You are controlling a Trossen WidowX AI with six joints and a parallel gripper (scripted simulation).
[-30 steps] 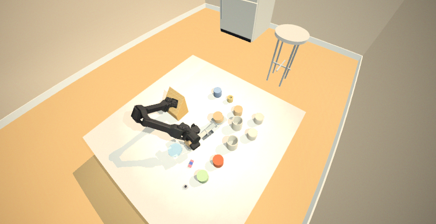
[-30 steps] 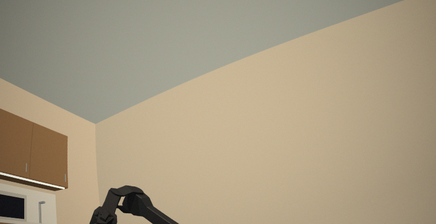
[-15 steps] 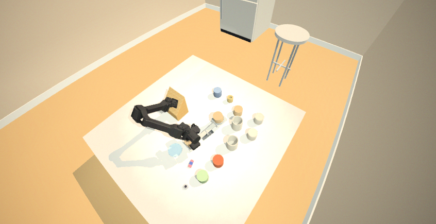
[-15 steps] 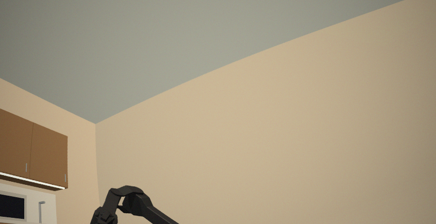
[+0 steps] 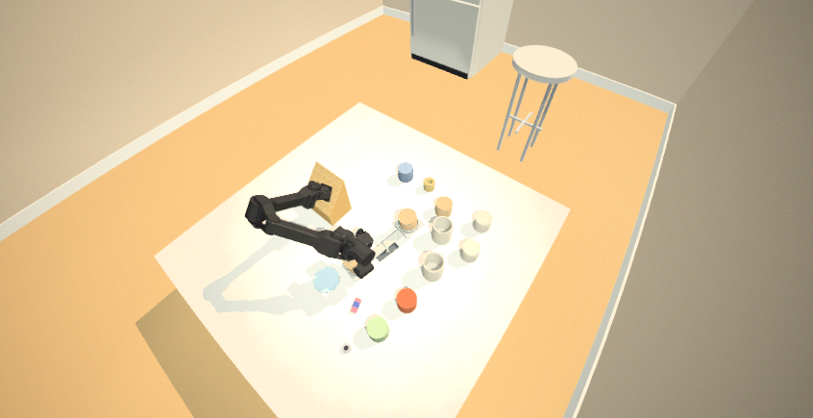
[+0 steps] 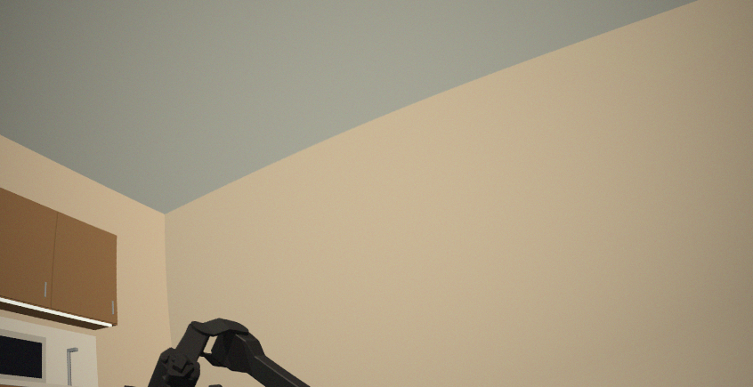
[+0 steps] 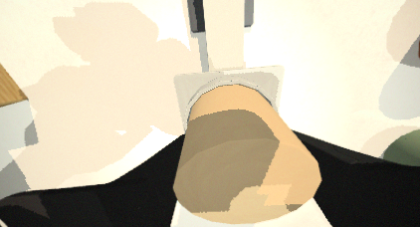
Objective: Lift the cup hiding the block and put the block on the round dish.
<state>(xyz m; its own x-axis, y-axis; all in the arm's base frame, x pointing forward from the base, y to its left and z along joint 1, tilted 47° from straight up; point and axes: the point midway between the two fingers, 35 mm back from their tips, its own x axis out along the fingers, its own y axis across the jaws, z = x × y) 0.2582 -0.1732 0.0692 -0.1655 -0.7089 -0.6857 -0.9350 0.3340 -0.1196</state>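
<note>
The pale blue round dish lies 10 cm to the right of my gripper tip, 8 cm behind it and 6 cm below it. The rest, counted from my gripper tip: green cylinder (21 cm ahead, 16 cm to the right, 2 cm below); then pale green block (1 cm below).
</note>
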